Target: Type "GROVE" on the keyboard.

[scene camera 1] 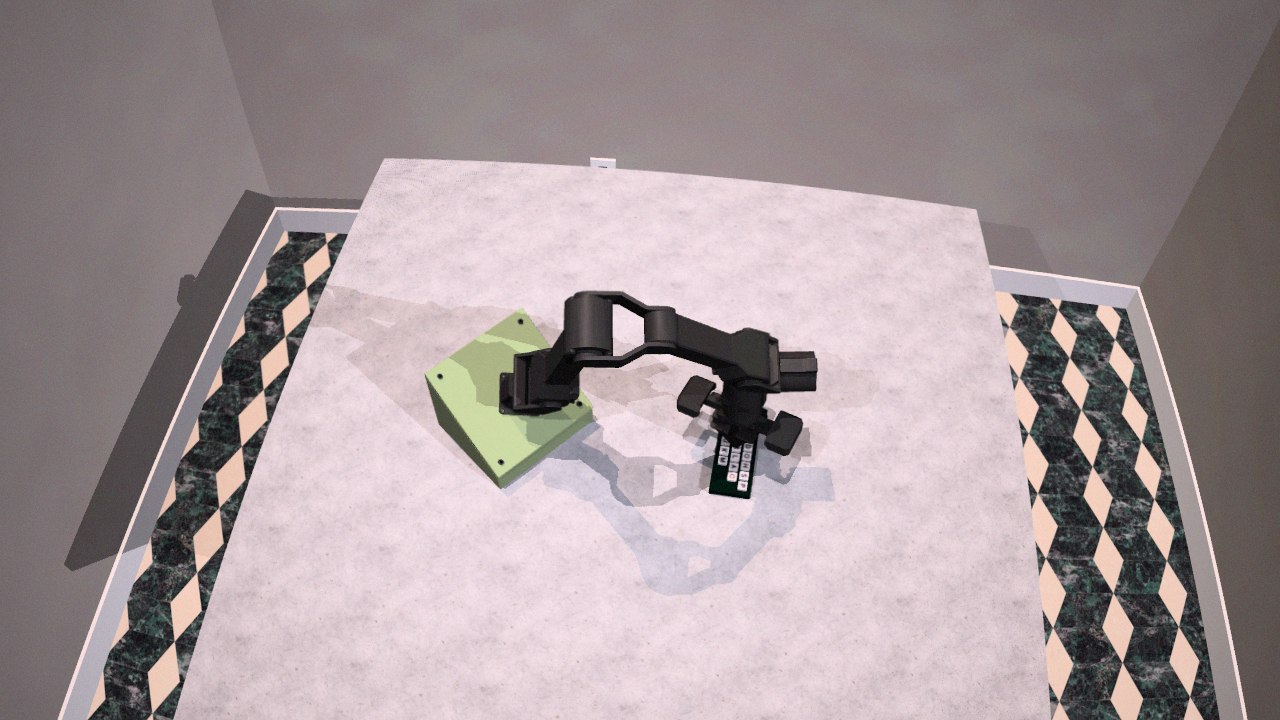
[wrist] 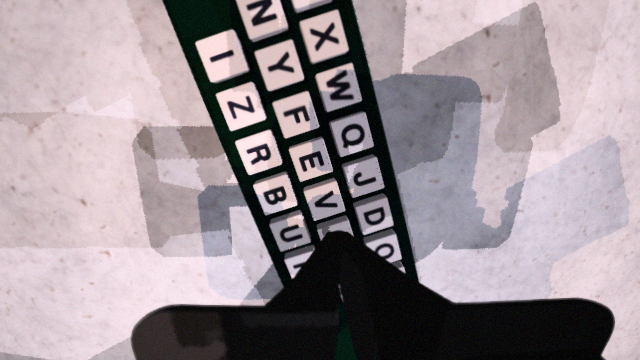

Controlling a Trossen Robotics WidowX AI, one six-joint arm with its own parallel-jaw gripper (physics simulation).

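Pixels of known places: gripper, fingertip midpoint: (scene camera 1: 736, 445) (wrist: 336, 241); arm's base at its link origin: (scene camera 1: 519, 394).
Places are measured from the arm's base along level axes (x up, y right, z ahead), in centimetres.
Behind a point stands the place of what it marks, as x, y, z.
The dark green keyboard (scene camera 1: 721, 484) {-7.1, 16.7, 28.6} (wrist: 200, 17) {-7.1, 0.9, 33.6} lies on the table with white letter keys in three columns in the wrist view. My gripper (scene camera 1: 735, 440) {-6.2, 10.7, 32.3} (wrist: 336, 241) {-6.2, 10.7, 32.3} is shut and empty, pointing down over the keyboard. Its tips overlap the lower part of the G key (wrist: 332, 226) {-6.6, 10.1, 32.5}, whose letter is mostly hidden; I cannot tell if they touch it. The V key (wrist: 324, 200) {-6.6, 9.0, 33.0} and E key (wrist: 311, 160) {-6.6, 7.3, 33.6} are beyond it in the same column. The R key (wrist: 259, 152) {-6.6, 5.8, 32.2} is in the left column. The O key (wrist: 384, 250) {-6.6, 12.6, 33.6} is partly covered, to the right.
The arm rises from a light green wedge-shaped base (scene camera 1: 474, 385) {2.6, -0.8, -6.7} on the left of the pale table (scene camera 1: 537, 626) {-8.2, 35.3, -2.1}. Shadows of the arm fall across the table and part of the keyboard. Walls stand behind and at the sides.
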